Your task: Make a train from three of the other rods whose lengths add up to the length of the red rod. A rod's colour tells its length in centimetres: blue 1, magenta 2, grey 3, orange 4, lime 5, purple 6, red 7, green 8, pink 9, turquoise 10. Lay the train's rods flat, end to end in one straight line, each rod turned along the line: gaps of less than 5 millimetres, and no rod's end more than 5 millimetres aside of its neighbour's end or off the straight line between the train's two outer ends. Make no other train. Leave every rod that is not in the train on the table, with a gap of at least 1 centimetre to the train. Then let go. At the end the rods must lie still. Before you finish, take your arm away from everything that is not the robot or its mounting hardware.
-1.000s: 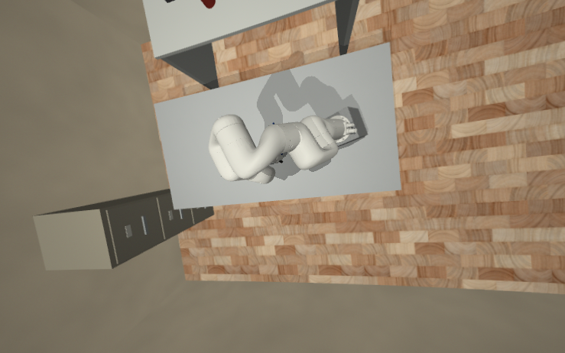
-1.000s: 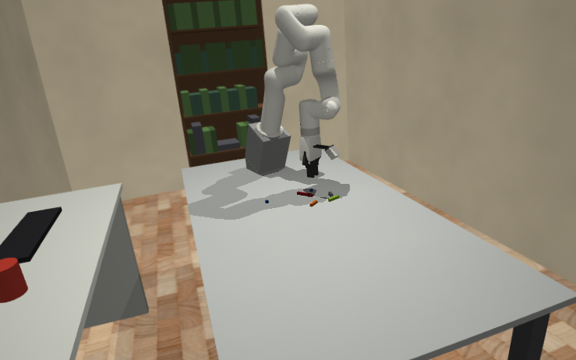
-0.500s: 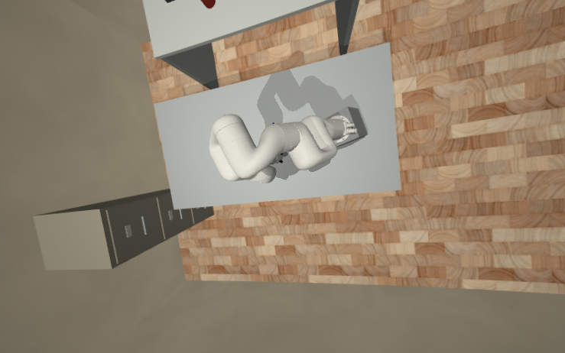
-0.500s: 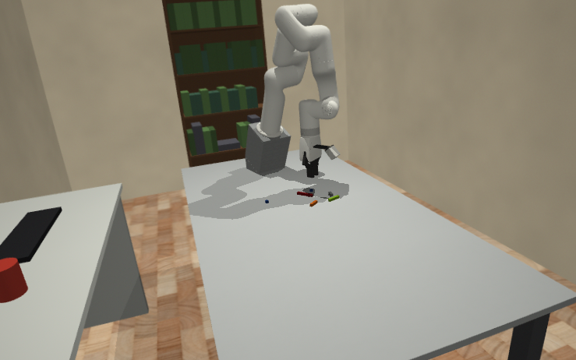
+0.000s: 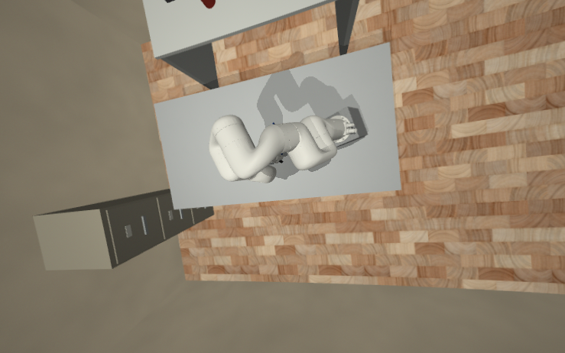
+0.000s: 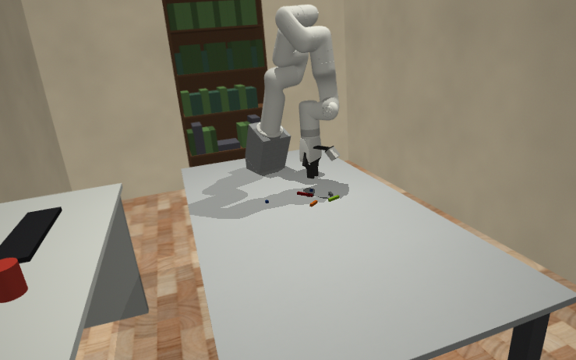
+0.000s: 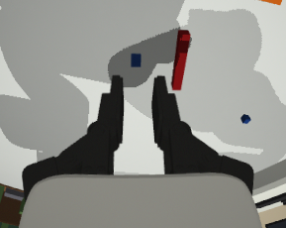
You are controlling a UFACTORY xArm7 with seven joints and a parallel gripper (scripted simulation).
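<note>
My hand is 20 mm short of the red rod, 40 mm to the left of it and 80 mm above it. The rest, counted from my hand: grey rod 60 mm ahead, 60 mm to the left, 80 mm below; lime rod 110 mm ahead, 50 mm to the left, 80 mm below; orange rod 130 mm ahead, 30 mm to the right, 80 mm below.
</note>
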